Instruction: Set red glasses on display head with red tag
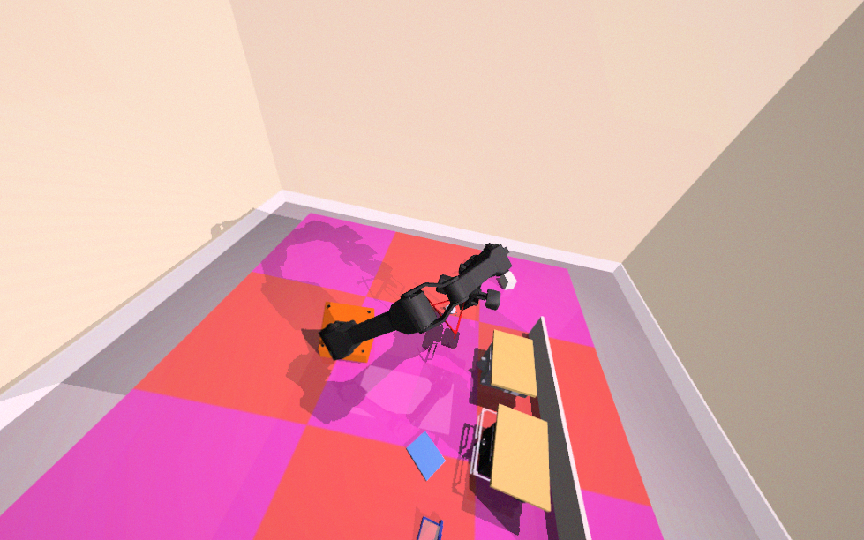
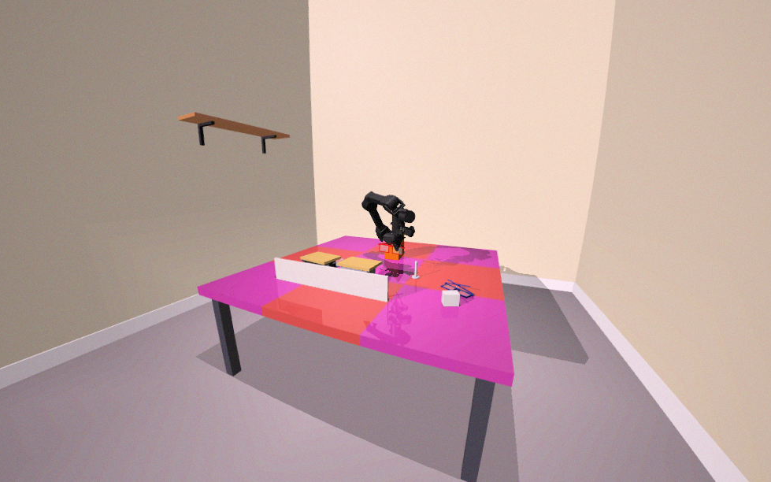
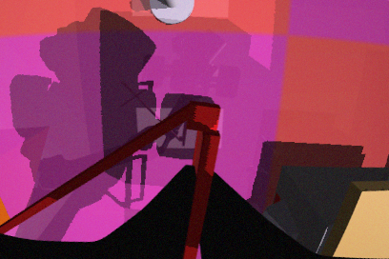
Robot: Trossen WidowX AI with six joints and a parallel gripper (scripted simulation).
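My gripper tip is 10 mm past the stand, 100 mm to the right of it and 110 mm above it. From my gripper tip the other things lie so: white wall: 260 mm ahead, 260 mm to the right, 80 mm below; blue card: 60 mm behind, 360 mm to the right, 130 mm below; white block: 230 mm ahead, 280 mm to the left, 110 mm below.
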